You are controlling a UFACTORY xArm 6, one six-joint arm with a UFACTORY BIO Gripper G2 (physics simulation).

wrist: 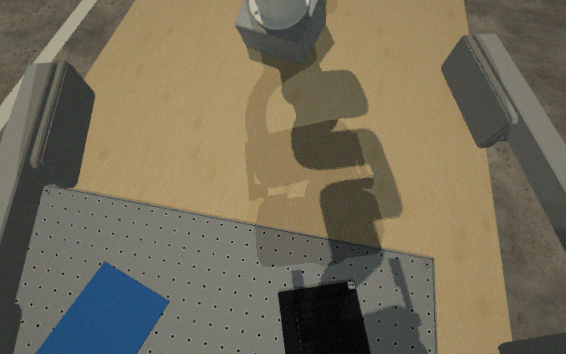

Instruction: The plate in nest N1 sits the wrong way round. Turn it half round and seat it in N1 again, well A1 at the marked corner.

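A black block [325, 322], a nest or a plate in its nest, shows in part at the bottom edge of the wrist view, right of the middle. A small white mark [351, 285] is at its upper right corner. Its lower part is cut off, and I cannot make out wells, well A1 or which way round a plate sits. My gripper [272, 105] is wide open, with one finger at each side of the view and nothing between them. The black block lies lower in the view than the fingertips.
A grey perforated board [200, 260] lies on the wooden table [170, 125] and bears the black block and a flat blue rectangle [107, 310]. The robot's grey base [275, 42] stands at the top. Arm shadows cross the table and board. A dark piece [535, 345] shows at the lower right.
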